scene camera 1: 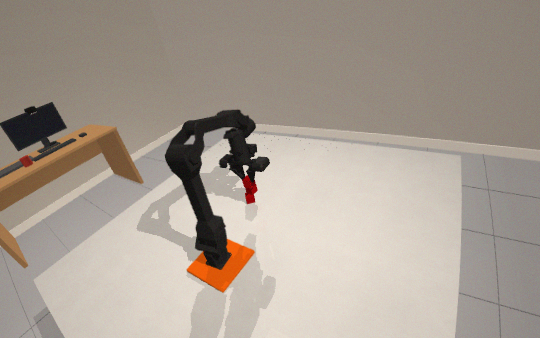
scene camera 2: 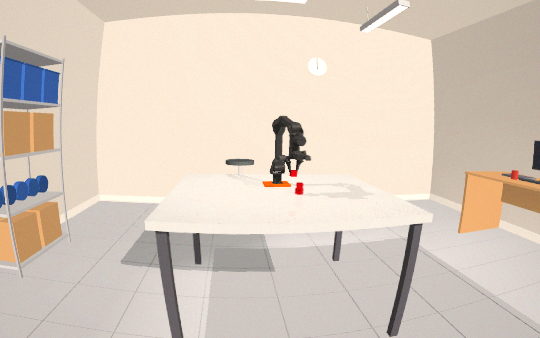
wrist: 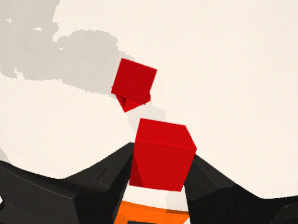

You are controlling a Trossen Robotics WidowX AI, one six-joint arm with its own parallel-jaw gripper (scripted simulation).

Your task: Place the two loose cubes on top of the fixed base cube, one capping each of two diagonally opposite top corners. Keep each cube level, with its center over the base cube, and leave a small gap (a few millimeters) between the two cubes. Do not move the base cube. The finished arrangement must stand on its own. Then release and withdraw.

Path:
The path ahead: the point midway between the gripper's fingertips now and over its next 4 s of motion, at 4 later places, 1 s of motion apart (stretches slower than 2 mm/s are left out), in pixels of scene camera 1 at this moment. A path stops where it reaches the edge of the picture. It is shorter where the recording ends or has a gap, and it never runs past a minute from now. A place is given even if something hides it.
My gripper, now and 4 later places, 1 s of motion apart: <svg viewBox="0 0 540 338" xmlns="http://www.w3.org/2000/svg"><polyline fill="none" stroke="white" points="249,181 243,187 245,193 244,191 242,182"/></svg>

